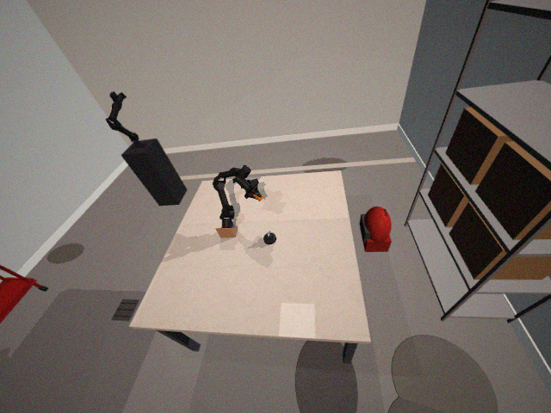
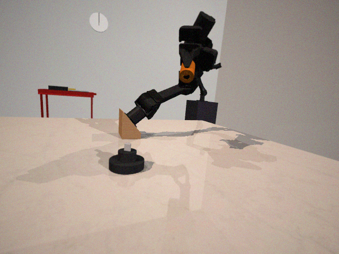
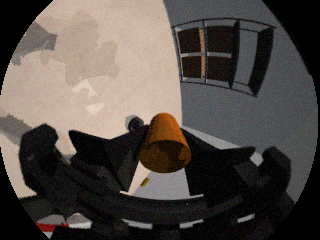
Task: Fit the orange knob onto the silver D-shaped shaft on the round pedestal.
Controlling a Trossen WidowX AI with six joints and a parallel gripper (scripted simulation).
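The round pedestal lies 21 cm below my gripper tip, 16 cm to the right of it and 4 cm ahead of it. The rest, counted from my gripper tip: orange knob (2 cm behind, 2 cm above, 1 cm to the left).
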